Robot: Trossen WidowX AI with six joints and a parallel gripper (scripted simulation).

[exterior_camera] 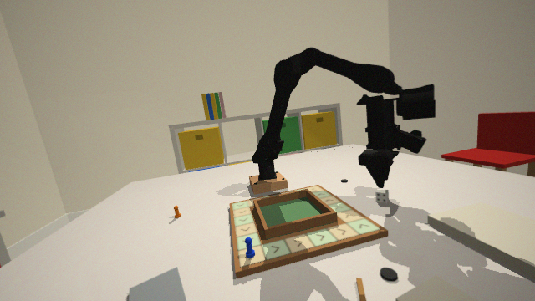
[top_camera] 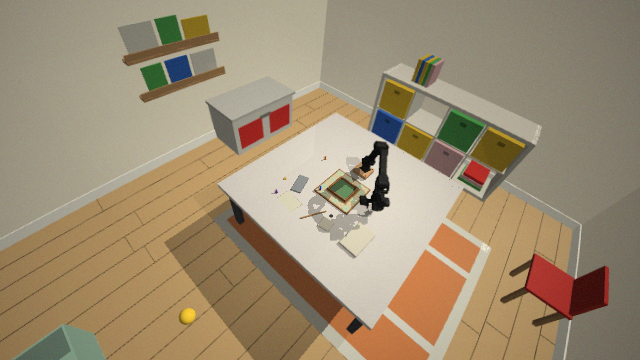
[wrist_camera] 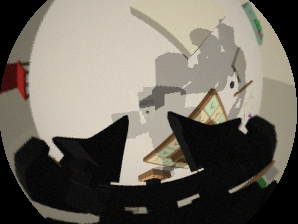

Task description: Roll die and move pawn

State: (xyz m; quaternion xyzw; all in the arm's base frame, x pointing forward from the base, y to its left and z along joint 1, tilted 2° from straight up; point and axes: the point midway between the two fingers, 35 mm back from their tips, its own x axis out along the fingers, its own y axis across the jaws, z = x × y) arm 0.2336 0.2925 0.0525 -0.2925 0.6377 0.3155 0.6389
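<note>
The white die lies 3 cm below my gripper tip. Round my gripper tip: cream pad: 21 cm ahead, 10 cm to the left, 4 cm below; then dice tray: 3 cm ahead, 24 cm to the right, 4 cm below; then blue pawn: 16 cm ahead, 33 cm to the right, 2 cm below.
</note>
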